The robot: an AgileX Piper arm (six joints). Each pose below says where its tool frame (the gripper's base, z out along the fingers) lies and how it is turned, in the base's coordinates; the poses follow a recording.
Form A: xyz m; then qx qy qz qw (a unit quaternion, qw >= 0).
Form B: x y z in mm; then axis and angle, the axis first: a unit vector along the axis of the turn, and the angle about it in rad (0 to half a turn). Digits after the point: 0 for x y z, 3 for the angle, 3 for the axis.
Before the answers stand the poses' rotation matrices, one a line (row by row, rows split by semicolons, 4 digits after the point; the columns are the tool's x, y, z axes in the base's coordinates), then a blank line. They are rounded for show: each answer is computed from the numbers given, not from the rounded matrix.
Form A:
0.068 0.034 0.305 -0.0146 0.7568 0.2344 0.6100
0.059 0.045 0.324 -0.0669 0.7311 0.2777 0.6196
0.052 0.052 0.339 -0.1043 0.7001 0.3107 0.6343
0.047 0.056 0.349 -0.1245 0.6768 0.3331 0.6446
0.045 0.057 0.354 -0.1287 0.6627 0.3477 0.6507
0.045 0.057 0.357 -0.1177 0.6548 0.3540 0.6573
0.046 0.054 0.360 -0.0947 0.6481 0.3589 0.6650
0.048 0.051 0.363 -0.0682 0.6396 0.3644 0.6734
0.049 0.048 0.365 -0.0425 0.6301 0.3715 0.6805
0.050 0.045 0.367 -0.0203 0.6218 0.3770 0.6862
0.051 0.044 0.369 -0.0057 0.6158 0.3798 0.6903
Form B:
-0.2554 -0.3081 0.9164; 0.2639 0.8897 0.3726; -0.9301 0.3370 -0.1459
-0.2232 -0.4419 0.8688; 0.2463 0.8368 0.4890; -0.9431 0.3231 -0.0780
-0.1735 -0.5403 0.8234; 0.2481 0.7852 0.5674; -0.9531 0.3028 -0.0021
-0.1380 -0.5979 0.7896; 0.2609 0.7471 0.6114; -0.9555 0.2904 0.0529
-0.1201 -0.6231 0.7729; 0.2819 0.7251 0.6283; -0.9519 0.2933 0.0886
-0.1082 -0.6195 0.7775; 0.3112 0.7217 0.6183; -0.9442 0.3089 0.1147
-0.0976 -0.6001 0.7940; 0.3546 0.7245 0.5911; -0.9299 0.3392 0.1420
-0.0838 -0.5780 0.8117; 0.4035 0.7251 0.5580; -0.9111 0.3743 0.1725
-0.0702 -0.5592 0.8261; 0.4521 0.7203 0.5260; -0.8892 0.4104 0.2023
-0.0575 -0.5426 0.8380; 0.4921 0.7149 0.4967; -0.8686 0.4410 0.2259
-0.0469 -0.5314 0.8458; 0.5173 0.7114 0.4756; -0.8545 0.4599 0.2415

68 34 305 -0.018 0.955 0.296 1.829
59 45 324 -0.085 0.931 0.354 1.805
52 52 339 -0.135 0.906 0.402 1.767
47 56 349 -0.163 0.885 0.436 1.741
45 57 354 -0.169 0.873 0.458 1.725
45 57 357 -0.156 0.869 0.470 1.707
46 54 360 -0.127 0.868 0.481 1.687
48 51 363 -0.092 0.865 0.493 1.664
49 48 365 -0.058 0.860 0.507 1.645
50 45 367 -0.028 0.855 0.518 1.629
51 44 369 -0.008 0.851 0.525 1.618

